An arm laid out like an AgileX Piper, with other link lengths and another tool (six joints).
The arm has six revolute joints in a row. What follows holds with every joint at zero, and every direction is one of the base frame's.
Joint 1 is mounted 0.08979 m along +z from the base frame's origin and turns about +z.
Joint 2 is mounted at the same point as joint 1 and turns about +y.
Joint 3 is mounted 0.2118 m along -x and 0.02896 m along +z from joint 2 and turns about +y.
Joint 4 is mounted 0.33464 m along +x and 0.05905 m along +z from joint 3 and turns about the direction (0.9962, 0, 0.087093).
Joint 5 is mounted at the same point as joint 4 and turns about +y.
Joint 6 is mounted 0.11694 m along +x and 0.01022 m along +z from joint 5 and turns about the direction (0.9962, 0, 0.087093).
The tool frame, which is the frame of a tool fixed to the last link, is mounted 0.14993 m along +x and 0.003 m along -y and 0.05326 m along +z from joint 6; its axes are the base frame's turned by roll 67.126, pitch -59.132 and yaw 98.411 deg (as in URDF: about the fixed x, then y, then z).
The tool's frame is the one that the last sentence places.
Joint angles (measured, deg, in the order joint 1, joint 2, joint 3, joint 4, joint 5, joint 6), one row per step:
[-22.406 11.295 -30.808 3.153 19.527 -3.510]
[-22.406 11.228 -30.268 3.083 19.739 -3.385]
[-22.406 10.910 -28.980 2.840 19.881 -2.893]
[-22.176 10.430 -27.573 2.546 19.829 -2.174]
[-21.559 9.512 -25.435 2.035 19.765 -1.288]
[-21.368 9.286 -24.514 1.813 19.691 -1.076]
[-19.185 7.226 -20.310 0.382 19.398 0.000]
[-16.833 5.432 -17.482 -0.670 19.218 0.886]
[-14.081 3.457 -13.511 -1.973 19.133 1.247]
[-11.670 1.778 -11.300 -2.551 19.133 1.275]
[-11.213 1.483 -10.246 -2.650 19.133 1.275]
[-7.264 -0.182 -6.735 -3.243 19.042 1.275]
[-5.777 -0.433 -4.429 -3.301 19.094 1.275]
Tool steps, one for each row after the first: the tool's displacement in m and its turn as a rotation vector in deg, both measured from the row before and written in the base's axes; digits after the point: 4 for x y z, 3 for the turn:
[0.0018 -0.0009 -0.0059 0.314 0.614 -0.008]
[0.0030 -0.0018 -0.0114 0.672 0.935 -0.058]
[0.0028 -0.0004 -0.0107 0.750 0.650 0.149]
[0.0040 0.0015 -0.0152 0.817 0.931 0.454]
[0.0022 0.0001 -0.0075 0.233 0.578 0.114]
[0.0083 0.0100 -0.0278 0.387 1.838 1.701]
[0.0056 0.0129 -0.0162 0.152 0.848 2.008]
[0.0081 0.0153 -0.0273 -0.352 2.077 2.374]
[0.0038 0.0151 -0.0116 -0.399 0.637 2.261]
[0.0021 0.0026 -0.0090 0.056 0.763 0.433]
[0.0073 0.0252 -0.0249 -0.290 1.826 3.821]
[0.0046 0.0096 -0.0227 0.183 2.100 1.473]

